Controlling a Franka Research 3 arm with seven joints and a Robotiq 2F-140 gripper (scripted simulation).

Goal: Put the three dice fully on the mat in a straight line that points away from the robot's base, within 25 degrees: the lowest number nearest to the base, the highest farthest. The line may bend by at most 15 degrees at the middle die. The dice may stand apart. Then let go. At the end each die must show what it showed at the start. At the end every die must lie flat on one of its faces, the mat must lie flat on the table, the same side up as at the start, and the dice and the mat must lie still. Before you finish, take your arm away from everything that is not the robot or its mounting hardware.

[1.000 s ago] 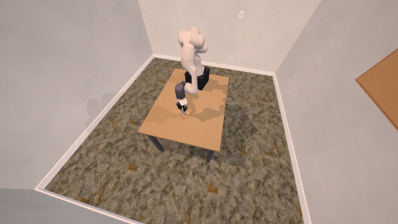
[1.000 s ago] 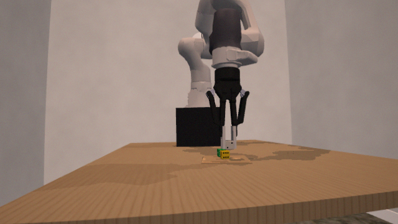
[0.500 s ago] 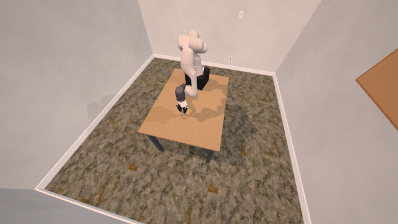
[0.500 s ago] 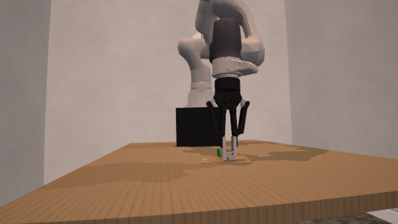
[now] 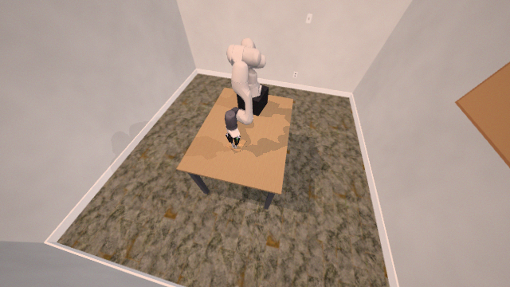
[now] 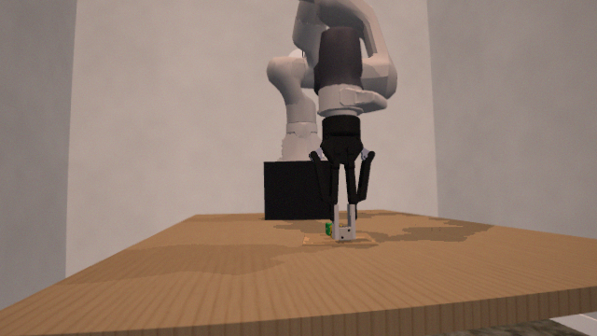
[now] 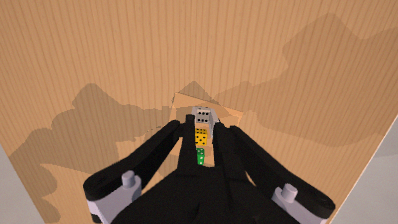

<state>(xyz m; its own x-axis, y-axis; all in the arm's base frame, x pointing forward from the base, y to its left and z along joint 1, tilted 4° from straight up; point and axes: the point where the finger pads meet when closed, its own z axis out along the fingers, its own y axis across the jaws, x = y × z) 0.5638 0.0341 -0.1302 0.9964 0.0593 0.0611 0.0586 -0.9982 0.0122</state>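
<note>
My gripper is now 2 cm above the white die. Also, from my hand: tan mat 5 cm behind, 4 cm below; then green die 9 cm behind, 1 cm to the right, 3 cm below; then yellow die 5 cm behind, 3 cm below.
</note>
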